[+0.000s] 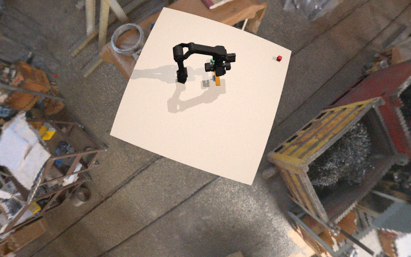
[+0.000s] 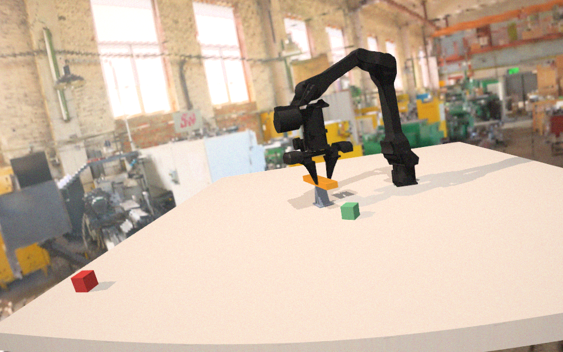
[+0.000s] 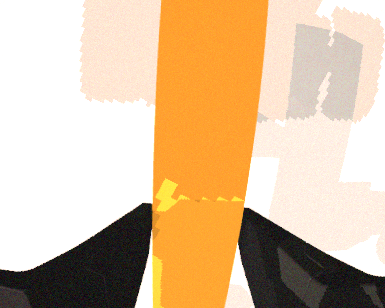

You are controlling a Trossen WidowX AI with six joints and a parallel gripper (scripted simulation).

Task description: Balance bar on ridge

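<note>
Right now my gripper tip is 1 cm short of the orange bar and 3 cm to the left of it. The rest, counted from my gripper tip: green cube: 6 cm behind, 11 cm to the left, 5 cm below; red cube: 49 cm ahead, 37 cm to the left, 5 cm below.
</note>
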